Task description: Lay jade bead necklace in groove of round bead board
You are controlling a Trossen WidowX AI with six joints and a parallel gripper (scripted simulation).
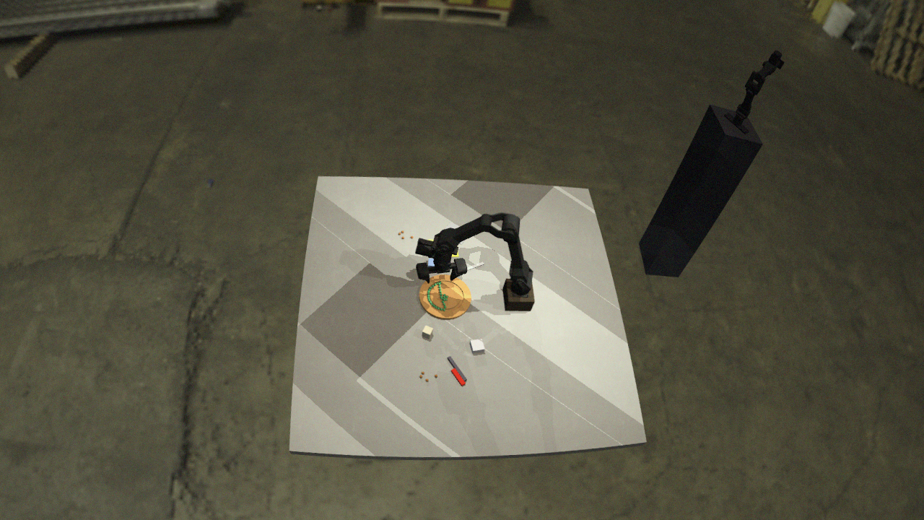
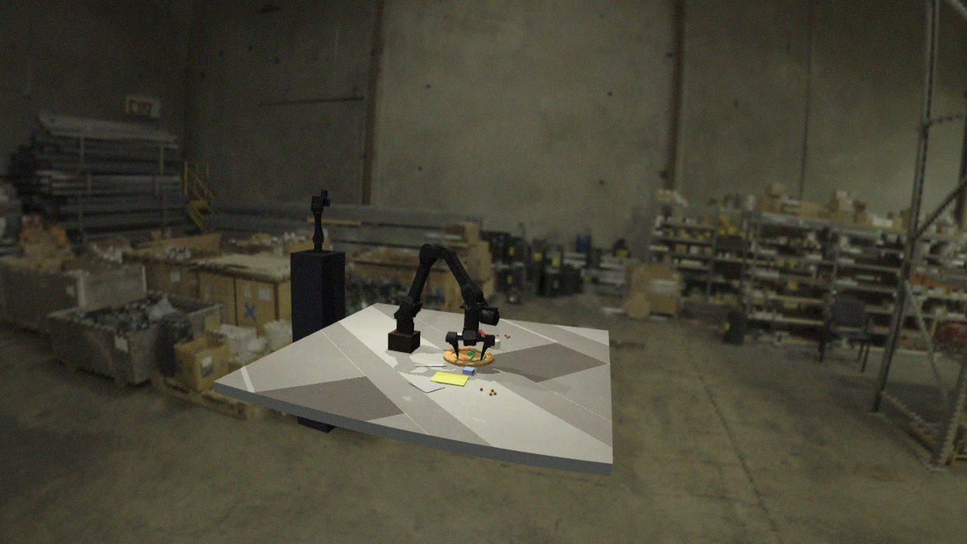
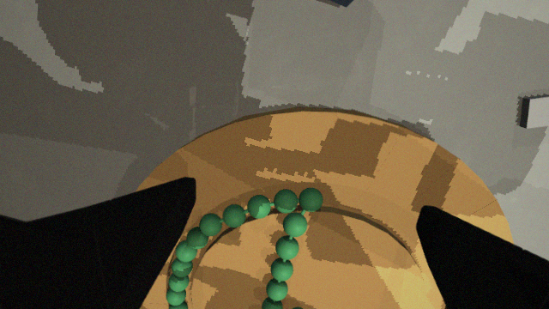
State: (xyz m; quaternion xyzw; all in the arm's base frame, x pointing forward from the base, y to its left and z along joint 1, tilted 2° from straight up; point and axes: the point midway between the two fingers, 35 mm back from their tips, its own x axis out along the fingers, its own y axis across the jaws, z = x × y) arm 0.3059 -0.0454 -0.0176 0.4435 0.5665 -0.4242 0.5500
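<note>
My gripper tip is now 9 cm to the left of the blue block, 3 cm short of it and 1 cm above it. The rest, counted from my gripper tip: yellow pad (18 cm to the right, 2 cm below, 1 cm behind); white strip (12 cm behind, 9 cm to the right, 2 cm below); cream cube (23 cm to the left, 4 cm ahead).
</note>
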